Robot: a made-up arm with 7 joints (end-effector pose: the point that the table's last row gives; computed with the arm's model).
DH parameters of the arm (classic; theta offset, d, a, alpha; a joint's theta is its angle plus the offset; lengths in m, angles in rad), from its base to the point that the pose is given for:
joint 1: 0 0.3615 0 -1.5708
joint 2: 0 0 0 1.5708
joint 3: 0 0.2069 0.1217 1.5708
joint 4: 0 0 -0.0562 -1.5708
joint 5: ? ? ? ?
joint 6: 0 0 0.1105 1.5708
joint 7: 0 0 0 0
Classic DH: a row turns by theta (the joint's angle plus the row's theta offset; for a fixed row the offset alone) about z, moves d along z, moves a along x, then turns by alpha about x.
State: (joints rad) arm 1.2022 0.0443 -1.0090 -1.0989 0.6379 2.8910 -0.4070
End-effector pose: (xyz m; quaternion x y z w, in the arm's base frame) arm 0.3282 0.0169 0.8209 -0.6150 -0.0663 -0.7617 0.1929
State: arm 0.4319 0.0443 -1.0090 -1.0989 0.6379 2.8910 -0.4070
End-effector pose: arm 0.2474 -0.2164 0.8209 0.5949 -0.1696 0.7783 0.1074
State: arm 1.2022 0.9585 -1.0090 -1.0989 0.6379 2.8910 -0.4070
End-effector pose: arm 0.4405 0.3077 0.5358 0.7524 0.3424 0.5584 0.0696
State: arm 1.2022 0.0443 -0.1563 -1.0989 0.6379 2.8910 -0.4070
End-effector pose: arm 0.2201 0.2591 0.8127 -0.5443 -0.3061 -0.6037 0.4955
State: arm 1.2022 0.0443 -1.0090 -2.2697 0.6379 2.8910 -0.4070
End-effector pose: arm 0.4406 0.0261 0.4833 -0.9472 -0.0189 -0.2985 0.1156
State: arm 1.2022 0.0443 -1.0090 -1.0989 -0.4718 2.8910 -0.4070
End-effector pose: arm 0.3026 0.1267 0.8252 0.5515 0.2888 0.7220 0.3020
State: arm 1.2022 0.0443 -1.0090 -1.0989 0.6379 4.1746 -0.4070
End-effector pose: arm 0.2322 0.0253 0.7304 -0.1197 0.2334 -0.9639 0.0452
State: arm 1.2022 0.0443 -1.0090 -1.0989 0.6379 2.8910 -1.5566
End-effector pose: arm 0.3282 0.0169 0.8209 0.4802 0.3900 0.7441 0.2522
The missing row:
joint 5: 0 0.2616 0 1.5708
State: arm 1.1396 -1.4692 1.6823 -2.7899 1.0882 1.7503 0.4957
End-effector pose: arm -0.2338 0.2351 0.3324 0.8246 0.4971 0.2377 0.1284
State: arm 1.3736 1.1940 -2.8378 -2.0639 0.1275 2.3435 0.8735
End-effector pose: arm 0.1290 -0.0463 0.8540 0.3121 -0.6837 0.5931 0.2886
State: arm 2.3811 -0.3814 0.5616 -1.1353 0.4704 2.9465 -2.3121
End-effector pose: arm -0.1574 -0.0235 0.9016 0.4279 -0.2338 -0.7662 0.4186
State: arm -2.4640 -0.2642 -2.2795 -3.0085 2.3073 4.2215 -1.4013
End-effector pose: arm 0.0496 0.1680 0.3713 0.8292 0.3100 0.1498 0.4404
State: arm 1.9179 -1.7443 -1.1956 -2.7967 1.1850 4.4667 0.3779
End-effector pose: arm 0.2472 -0.0102 0.4095 -0.5093 0.7526 0.0201 0.4168
